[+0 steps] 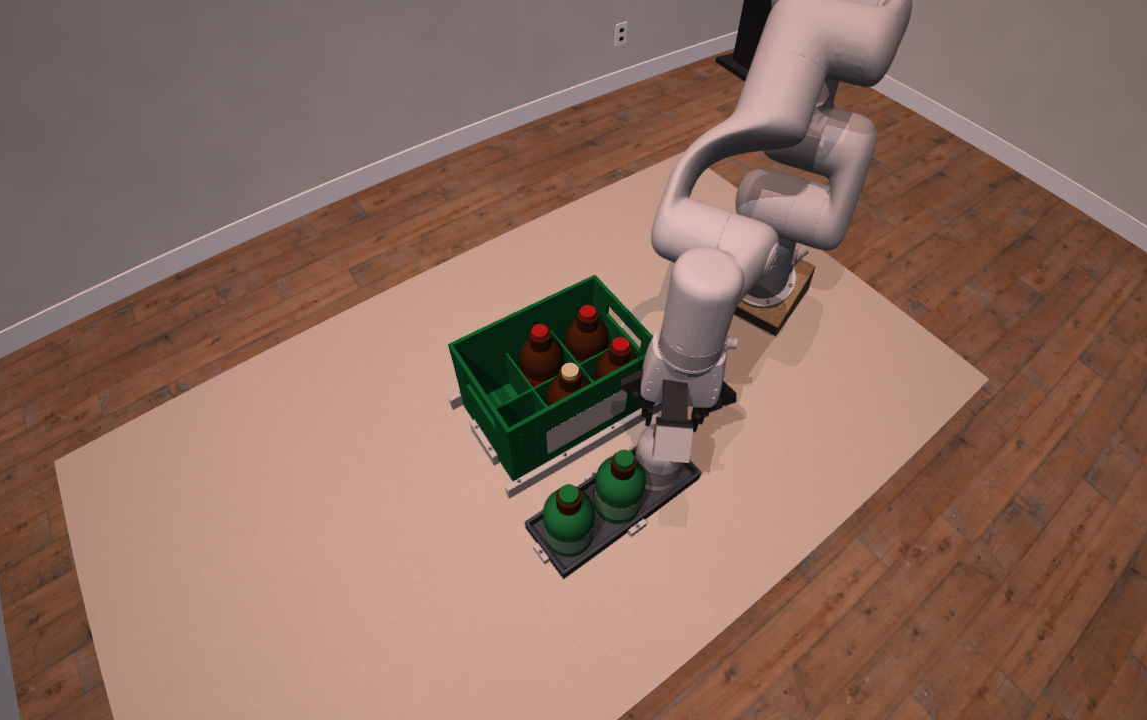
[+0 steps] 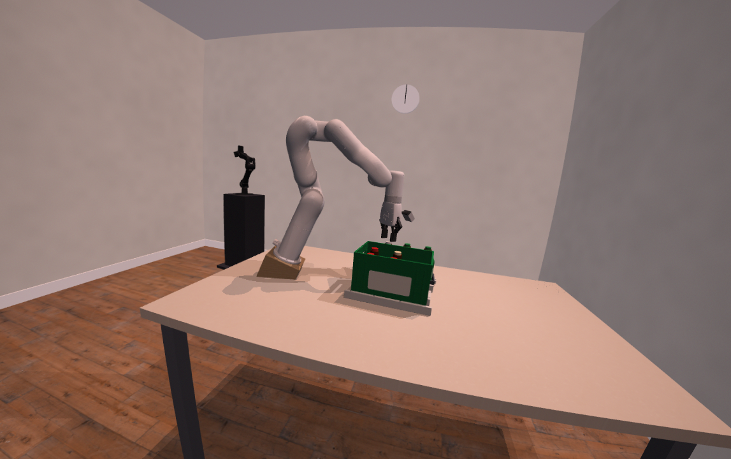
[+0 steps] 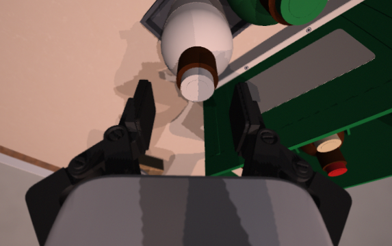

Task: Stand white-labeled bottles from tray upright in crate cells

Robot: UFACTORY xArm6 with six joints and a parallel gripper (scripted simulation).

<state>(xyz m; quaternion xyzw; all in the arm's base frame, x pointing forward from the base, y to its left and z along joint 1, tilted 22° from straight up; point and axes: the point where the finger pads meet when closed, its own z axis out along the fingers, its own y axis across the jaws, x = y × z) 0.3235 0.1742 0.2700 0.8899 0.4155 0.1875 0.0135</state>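
Now: the white-labeled bottle 100 mm below my hand. The rest, counted from my hand: tray: 90 mm ahead, 10 mm to the left, 170 mm below; crate: 80 mm ahead, 190 mm to the right, 100 mm below.
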